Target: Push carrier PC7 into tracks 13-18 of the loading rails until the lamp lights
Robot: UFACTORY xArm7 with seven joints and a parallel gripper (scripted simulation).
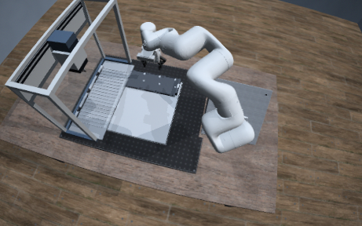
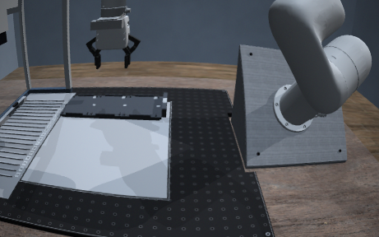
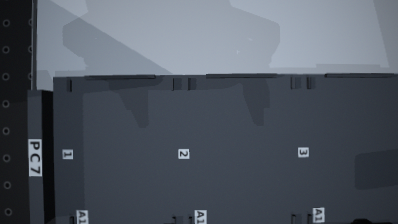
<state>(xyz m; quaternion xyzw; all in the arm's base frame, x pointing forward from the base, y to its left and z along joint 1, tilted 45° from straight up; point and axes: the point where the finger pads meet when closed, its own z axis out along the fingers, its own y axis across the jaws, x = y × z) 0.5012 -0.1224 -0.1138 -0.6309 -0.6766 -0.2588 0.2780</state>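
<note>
My gripper is now 11 cm above the carrier PC7 and 3 cm to the right of it. From my hand the other things lie so: pale grey sheet (19 cm to the left, 13 cm below, 2 cm behind).
</note>
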